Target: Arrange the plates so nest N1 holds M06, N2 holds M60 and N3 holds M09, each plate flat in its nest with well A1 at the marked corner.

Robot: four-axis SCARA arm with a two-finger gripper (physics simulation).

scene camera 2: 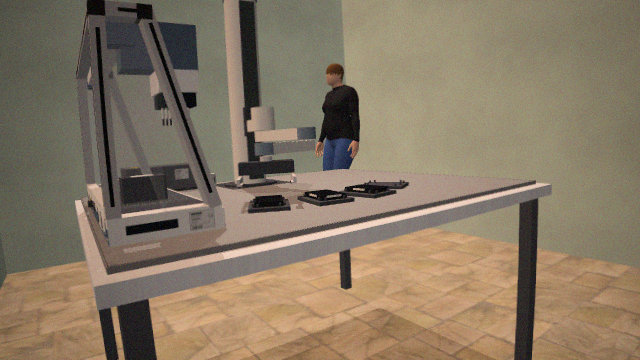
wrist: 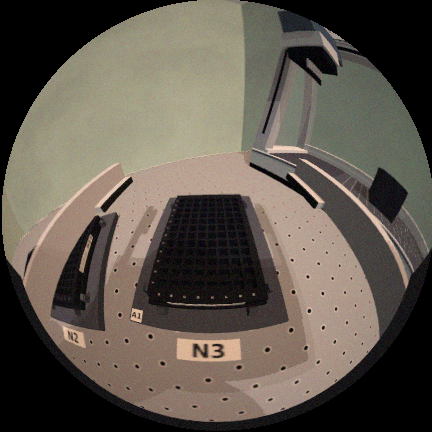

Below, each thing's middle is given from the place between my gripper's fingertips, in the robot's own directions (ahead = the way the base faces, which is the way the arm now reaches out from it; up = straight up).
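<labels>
Relative to the nest N3 (wrist: 273, 312), my gripper is 7 cm above, 2 cm past and 1 cm to the right. Offsets from my hand: nest N2 (wrist: 92, 317), 7 cm below, 19 cm to the left, 2 cm ahead; N3 label (wrist: 189, 349), 8 cm below, 6 cm to the left, 11 cm behind.
</labels>
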